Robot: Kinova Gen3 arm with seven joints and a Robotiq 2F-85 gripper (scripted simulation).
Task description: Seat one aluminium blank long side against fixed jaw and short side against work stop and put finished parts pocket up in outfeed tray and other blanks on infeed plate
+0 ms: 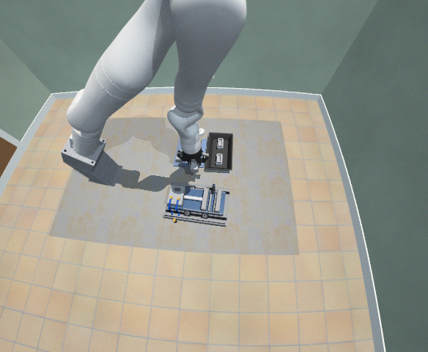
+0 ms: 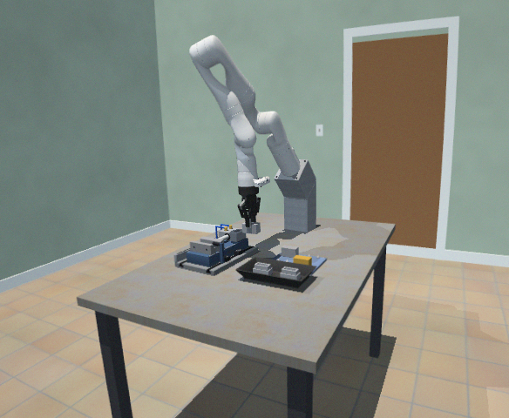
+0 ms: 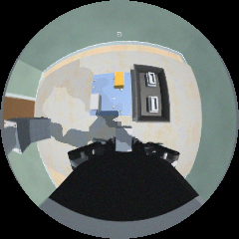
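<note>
Now: hand 14 cm to the left of the fixed jaw, 13 cm short of it and 8 cm above it. The rest, counted from my hand: vise: 14 cm to the right, 12 cm below, 3 cm ahead; work stop: 10 cm ahead, 9 cm to the right, 7 cm below; hose end block: 14 cm to the right, 8 cm below, 7 cm behind.
</note>
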